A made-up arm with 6 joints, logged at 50 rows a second.
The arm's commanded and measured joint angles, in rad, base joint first. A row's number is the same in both.
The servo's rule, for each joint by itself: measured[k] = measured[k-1] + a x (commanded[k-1-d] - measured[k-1]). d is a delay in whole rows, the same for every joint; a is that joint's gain. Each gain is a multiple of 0.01, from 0.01 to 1. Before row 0 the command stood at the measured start. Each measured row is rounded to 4 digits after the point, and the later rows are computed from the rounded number. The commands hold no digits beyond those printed.
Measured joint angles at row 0: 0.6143, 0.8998, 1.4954, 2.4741, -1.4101, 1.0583
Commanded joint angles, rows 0 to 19: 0.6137, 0.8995, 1.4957, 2.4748, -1.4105, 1.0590; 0.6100, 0.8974, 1.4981, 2.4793, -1.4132, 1.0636; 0.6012, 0.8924, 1.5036, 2.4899, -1.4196, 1.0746; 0.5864, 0.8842, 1.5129, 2.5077, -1.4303, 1.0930; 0.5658, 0.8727, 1.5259, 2.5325, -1.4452, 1.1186; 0.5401, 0.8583, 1.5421, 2.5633, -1.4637, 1.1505; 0.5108, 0.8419, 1.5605, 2.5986, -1.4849, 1.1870; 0.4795, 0.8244, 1.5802, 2.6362, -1.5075, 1.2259; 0.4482, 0.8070, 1.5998, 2.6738, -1.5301, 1.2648; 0.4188, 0.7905, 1.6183, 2.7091, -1.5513, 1.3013; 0.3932, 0.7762, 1.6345, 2.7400, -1.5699, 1.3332; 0.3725, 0.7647, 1.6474, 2.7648, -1.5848, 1.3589; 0.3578, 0.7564, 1.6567, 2.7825, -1.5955, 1.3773; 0.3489, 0.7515, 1.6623, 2.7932, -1.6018, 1.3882; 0.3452, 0.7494, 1.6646, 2.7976, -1.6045, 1.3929; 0.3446, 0.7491, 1.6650, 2.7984, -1.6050, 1.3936; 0.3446, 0.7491, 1.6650, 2.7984, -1.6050, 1.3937; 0.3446, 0.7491, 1.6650, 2.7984, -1.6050, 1.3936; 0.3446, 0.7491, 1.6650, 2.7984, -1.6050, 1.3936; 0.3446, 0.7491, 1.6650, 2.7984, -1.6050, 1.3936
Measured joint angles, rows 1 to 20: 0.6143, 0.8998, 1.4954, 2.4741, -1.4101, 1.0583; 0.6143, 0.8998, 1.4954, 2.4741, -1.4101, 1.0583; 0.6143, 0.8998, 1.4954, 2.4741, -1.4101, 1.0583; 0.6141, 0.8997, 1.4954, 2.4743, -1.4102, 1.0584; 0.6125, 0.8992, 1.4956, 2.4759, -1.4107, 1.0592; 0.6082, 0.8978, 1.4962, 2.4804, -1.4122, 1.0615; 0.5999, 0.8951, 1.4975, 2.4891, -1.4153, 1.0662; 0.5869, 0.8906, 1.4998, 2.5030, -1.4204, 1.0741; 0.5691, 0.8841, 1.5032, 2.5223, -1.4278, 1.0856; 0.5469, 0.8757, 1.5078, 2.5467, -1.4375, 1.1008; 0.5213, 0.8654, 1.5136, 2.5753, -1.4494, 1.1196; 0.4935, 0.8537, 1.5205, 2.6068, -1.4631, 1.1414; 0.4651, 0.8411, 1.5283, 2.6395, -1.4781, 1.1654; 0.4378, 0.8281, 1.5368, 2.6717, -1.4937, 1.1906; 0.4130, 0.8154, 1.5456, 2.7015, -1.5092, 1.2158; 0.3920, 0.8036, 1.5545, 2.7274, -1.5239, 1.2400; 0.3756, 0.7932, 1.5631, 2.7485, -1.5371, 1.2622; 0.3640, 0.7844, 1.5712, 2.7642, -1.5486, 1.2818; 0.3566, 0.7773, 1.5787, 2.7751, -1.5582, 1.2986; 0.3520, 0.7717, 1.5856, 2.7826, -1.5662, 1.3129
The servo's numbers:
d 3
a 0.38 0.20 0.08 0.32 0.17 0.15

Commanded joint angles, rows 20 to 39: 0.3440, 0.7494, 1.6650, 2.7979, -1.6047, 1.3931; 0.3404, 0.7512, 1.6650, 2.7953, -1.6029, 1.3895; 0.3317, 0.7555, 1.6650, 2.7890, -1.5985, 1.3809; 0.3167, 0.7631, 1.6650, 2.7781, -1.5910, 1.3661; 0.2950, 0.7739, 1.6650, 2.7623, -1.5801, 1.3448; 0.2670, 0.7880, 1.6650, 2.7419, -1.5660, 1.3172; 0.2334, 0.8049, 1.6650, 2.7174, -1.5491, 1.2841; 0.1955, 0.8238, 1.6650, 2.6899, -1.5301, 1.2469; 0.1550, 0.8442, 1.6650, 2.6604, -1.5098, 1.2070; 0.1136, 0.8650, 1.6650, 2.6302, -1.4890, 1.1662; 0.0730, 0.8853, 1.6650, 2.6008, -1.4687, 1.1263; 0.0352, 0.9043, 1.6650, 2.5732, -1.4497, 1.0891; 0.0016, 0.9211, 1.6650, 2.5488, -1.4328, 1.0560; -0.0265, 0.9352, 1.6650, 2.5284, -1.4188, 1.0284; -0.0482, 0.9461, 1.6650, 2.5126, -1.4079, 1.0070; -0.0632, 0.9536, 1.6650, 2.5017, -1.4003, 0.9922; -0.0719, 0.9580, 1.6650, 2.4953, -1.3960, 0.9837; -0.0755, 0.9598, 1.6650, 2.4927, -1.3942, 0.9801; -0.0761, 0.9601, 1.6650, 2.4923, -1.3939, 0.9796; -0.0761, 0.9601, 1.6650, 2.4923, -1.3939, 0.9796
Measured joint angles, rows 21 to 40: 0.3492, 0.7672, 1.5920, 2.7877, -1.5728, 1.3250; 0.3475, 0.7636, 1.5978, 2.7911, -1.5783, 1.3353; 0.3464, 0.7607, 1.6032, 2.7934, -1.5828, 1.3440; 0.3455, 0.7584, 1.6081, 2.7948, -1.5865, 1.3514; 0.3436, 0.7570, 1.6127, 2.7950, -1.5893, 1.3571; 0.3391, 0.7567, 1.6169, 2.7931, -1.5909, 1.3607; 0.3306, 0.7580, 1.6207, 2.7883, -1.5909, 1.3615; 0.3171, 0.7612, 1.6242, 2.7800, -1.5891, 1.3590; 0.2981, 0.7666, 1.6275, 2.7678, -1.5852, 1.3527; 0.2735, 0.7743, 1.6305, 2.7517, -1.5791, 1.3424; 0.2439, 0.7842, 1.6333, 2.7319, -1.5708, 1.3281; 0.2101, 0.7962, 1.6358, 2.7090, -1.5604, 1.3099; 0.1734, 0.8100, 1.6381, 2.6838, -1.5483, 1.2883; 0.1352, 0.8251, 1.6403, 2.6572, -1.5348, 1.2640; 0.0972, 0.8409, 1.6423, 2.6303, -1.5203, 1.2378; 0.0609, 0.8569, 1.6441, 2.6042, -1.5054, 1.2105; 0.0277, 0.8726, 1.6458, 2.5799, -1.4907, 1.1832; -0.0011, 0.8873, 1.6473, 2.5584, -1.4766, 1.1568; -0.0247, 0.9006, 1.6487, 2.5403, -1.4636, 1.1321; -0.0426, 0.9121, 1.6500, 2.5259, -1.4521, 1.1098
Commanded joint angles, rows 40 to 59: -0.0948, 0.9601, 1.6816, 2.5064, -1.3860, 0.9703; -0.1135, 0.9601, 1.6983, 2.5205, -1.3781, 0.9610; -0.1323, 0.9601, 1.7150, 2.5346, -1.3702, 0.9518; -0.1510, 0.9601, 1.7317, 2.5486, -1.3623, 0.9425; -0.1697, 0.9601, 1.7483, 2.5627, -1.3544, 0.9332; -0.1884, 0.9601, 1.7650, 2.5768, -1.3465, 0.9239; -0.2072, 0.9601, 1.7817, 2.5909, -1.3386, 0.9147; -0.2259, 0.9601, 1.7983, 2.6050, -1.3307, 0.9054; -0.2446, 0.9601, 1.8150, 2.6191, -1.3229, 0.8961; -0.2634, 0.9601, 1.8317, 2.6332, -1.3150, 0.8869; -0.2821, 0.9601, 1.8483, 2.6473, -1.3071, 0.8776; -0.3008, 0.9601, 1.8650, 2.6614, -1.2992, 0.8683; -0.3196, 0.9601, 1.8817, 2.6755, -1.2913, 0.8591; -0.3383, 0.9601, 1.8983, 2.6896, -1.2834, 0.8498; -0.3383, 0.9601, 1.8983, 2.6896, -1.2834, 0.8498; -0.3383, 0.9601, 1.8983, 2.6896, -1.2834, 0.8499; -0.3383, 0.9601, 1.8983, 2.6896, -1.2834, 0.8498; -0.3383, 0.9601, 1.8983, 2.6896, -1.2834, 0.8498; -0.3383, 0.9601, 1.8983, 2.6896, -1.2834, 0.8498; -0.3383, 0.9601, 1.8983, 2.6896, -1.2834, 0.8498
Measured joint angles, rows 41 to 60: -0.0551, 0.9216, 1.6512, 2.5153, -1.4423, 1.0903; -0.0631, 0.9293, 1.6523, 2.5079, -1.4341, 1.0737; -0.0680, 0.9355, 1.6533, 2.5029, -1.4273, 1.0596; -0.0782, 0.9404, 1.6556, 2.5040, -1.4203, 1.0462; -0.0916, 0.9443, 1.6590, 2.5093, -1.4131, 1.0334; -0.1071, 0.9475, 1.6635, 2.5174, -1.4058, 1.0212; -0.1238, 0.9500, 1.6690, 2.5274, -1.3984, 1.0094; -0.1412, 0.9520, 1.6753, 2.5387, -1.3909, 0.9980; -0.1591, 0.9536, 1.6825, 2.5509, -1.3834, 0.9869; -0.1774, 0.9549, 1.6904, 2.5637, -1.3758, 0.9761; -0.1958, 0.9559, 1.6990, 2.5769, -1.3681, 0.9655; -0.2143, 0.9567, 1.7083, 2.5904, -1.3604, 0.9551; -0.2330, 0.9574, 1.7182, 2.6041, -1.3527, 0.9449; -0.2517, 0.9579, 1.7286, 2.6179, -1.3449, 0.9348; -0.2704, 0.9583, 1.7395, 2.6318, -1.3371, 0.9248; -0.2891, 0.9587, 1.7509, 2.6458, -1.3293, 0.9149; -0.3078, 0.9590, 1.7627, 2.6598, -1.3215, 0.9051; -0.3194, 0.9592, 1.7735, 2.6693, -1.3150, 0.8968; -0.3266, 0.9594, 1.7835, 2.6758, -1.3096, 0.8898; -0.3310, 0.9595, 1.7927, 2.6802, -1.3051, 0.8838
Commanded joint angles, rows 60 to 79: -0.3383, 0.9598, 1.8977, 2.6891, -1.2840, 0.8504; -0.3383, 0.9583, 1.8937, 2.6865, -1.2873, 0.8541; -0.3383, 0.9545, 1.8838, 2.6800, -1.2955, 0.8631; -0.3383, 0.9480, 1.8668, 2.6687, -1.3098, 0.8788; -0.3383, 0.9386, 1.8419, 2.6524, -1.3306, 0.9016; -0.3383, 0.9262, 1.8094, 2.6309, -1.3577, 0.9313; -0.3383, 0.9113, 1.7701, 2.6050, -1.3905, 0.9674; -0.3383, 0.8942, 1.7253, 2.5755, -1.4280, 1.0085; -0.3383, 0.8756, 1.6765, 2.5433, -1.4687, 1.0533; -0.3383, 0.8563, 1.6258, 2.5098, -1.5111, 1.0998; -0.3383, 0.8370, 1.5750, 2.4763, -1.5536, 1.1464; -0.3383, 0.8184, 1.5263, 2.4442, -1.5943, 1.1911; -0.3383, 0.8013, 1.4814, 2.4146, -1.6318, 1.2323; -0.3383, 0.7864, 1.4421, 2.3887, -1.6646, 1.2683; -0.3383, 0.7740, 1.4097, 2.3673, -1.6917, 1.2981; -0.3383, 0.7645, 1.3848, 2.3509, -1.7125, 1.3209; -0.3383, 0.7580, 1.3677, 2.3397, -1.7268, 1.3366; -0.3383, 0.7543, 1.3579, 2.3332, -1.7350, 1.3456; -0.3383, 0.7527, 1.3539, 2.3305, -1.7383, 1.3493; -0.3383, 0.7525, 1.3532, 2.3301, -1.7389, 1.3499
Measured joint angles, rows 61 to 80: -0.3338, 0.9596, 1.8011, 2.6832, -1.3014, 0.8787; -0.3355, 0.9597, 1.8089, 2.6852, -1.2983, 0.8744; -0.3366, 0.9598, 1.8161, 2.6866, -1.2958, 0.8707; -0.3372, 0.9598, 1.8226, 2.6874, -1.2938, 0.8677; -0.3376, 0.9595, 1.8283, 2.6871, -1.2927, 0.8657; -0.3379, 0.9585, 1.8327, 2.6848, -1.2932, 0.8653; -0.3381, 0.9564, 1.8354, 2.6796, -1.2960, 0.8673; -0.3382, 0.9528, 1.8359, 2.6709, -1.3019, 0.8724; -0.3382, 0.9475, 1.8338, 2.6581, -1.3114, 0.8812; -0.3382, 0.9403, 1.8287, 2.6411, -1.3248, 0.8941; -0.3382, 0.9311, 1.8204, 2.6201, -1.3423, 0.9113; -0.3382, 0.9200, 1.8089, 2.5955, -1.3638, 0.9326; -0.3382, 0.9073, 1.7943, 2.5681, -1.3888, 0.9577; -0.3382, 0.8932, 1.7768, 2.5387, -1.4168, 0.9860; -0.3382, 0.8782, 1.7568, 2.5085, -1.4470, 1.0168; -0.3382, 0.8628, 1.7348, 2.4785, -1.4784, 1.0491; -0.3382, 0.8475, 1.7114, 2.4498, -1.5101, 1.0820; -0.3382, 0.8328, 1.6873, 2.4234, -1.5410, 1.1144; -0.3382, 0.8191, 1.6631, 2.4002, -1.5702, 1.1454; -0.3382, 0.8069, 1.6395, 2.3808, -1.5968, 1.1741
